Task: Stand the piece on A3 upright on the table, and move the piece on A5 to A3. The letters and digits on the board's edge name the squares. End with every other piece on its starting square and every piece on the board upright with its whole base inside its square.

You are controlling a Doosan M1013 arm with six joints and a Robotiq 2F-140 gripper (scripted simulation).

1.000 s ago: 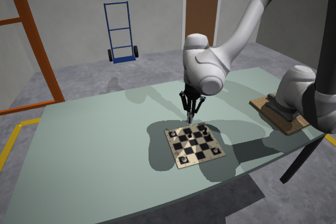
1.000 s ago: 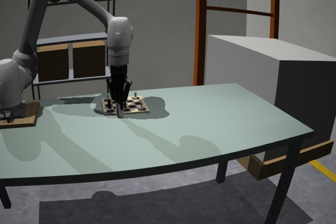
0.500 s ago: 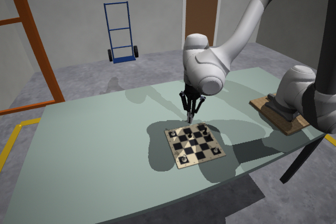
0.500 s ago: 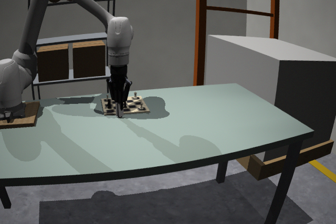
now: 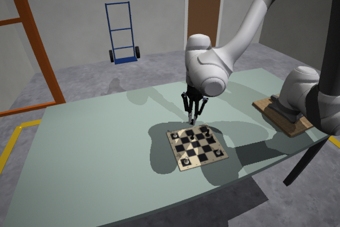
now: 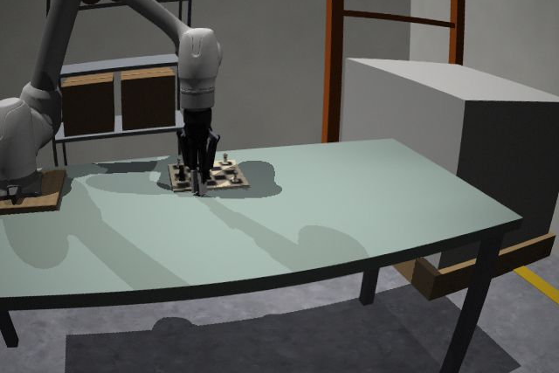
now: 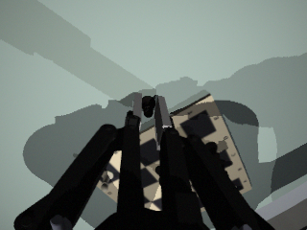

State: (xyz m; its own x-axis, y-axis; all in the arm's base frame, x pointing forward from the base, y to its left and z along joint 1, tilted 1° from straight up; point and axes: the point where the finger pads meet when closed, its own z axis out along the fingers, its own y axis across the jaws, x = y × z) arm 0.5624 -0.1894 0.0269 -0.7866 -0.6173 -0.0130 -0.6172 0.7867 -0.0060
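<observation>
Now: the chessboard 13 cm to the left of my hand, 6 cm ahead of it and 4 cm below it.
</observation>
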